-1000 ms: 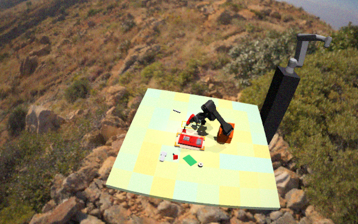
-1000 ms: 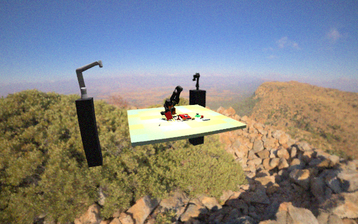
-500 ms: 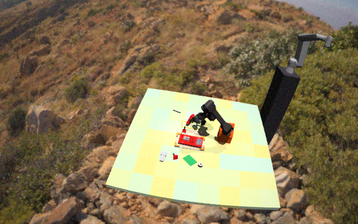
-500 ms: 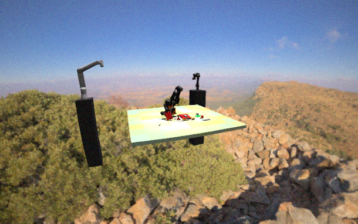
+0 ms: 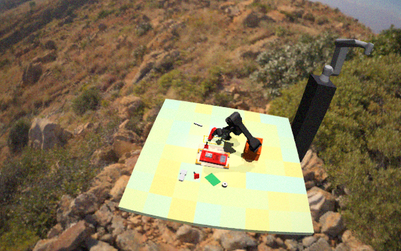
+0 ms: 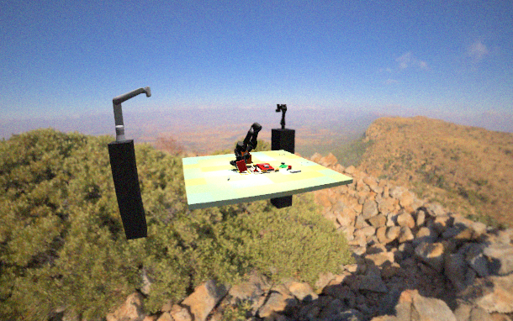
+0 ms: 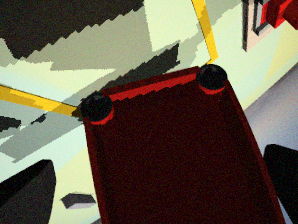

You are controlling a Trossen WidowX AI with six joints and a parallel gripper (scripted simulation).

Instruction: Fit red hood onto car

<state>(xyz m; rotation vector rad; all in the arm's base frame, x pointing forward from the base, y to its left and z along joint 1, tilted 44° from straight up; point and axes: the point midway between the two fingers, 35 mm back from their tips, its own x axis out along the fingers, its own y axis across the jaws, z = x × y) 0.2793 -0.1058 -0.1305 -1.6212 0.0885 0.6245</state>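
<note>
My gripper tip is 20 mm short of the red hood and 10 mm below it. Also, from my gripper tip: white piece: 210 mm ahead, 420 mm to the left, 40 mm below; then white wheel: 90 mm behind, 470 mm to the left, 40 mm below; then green flat tile: 10 mm behind, 430 mm to the left, 50 mm below.
</note>
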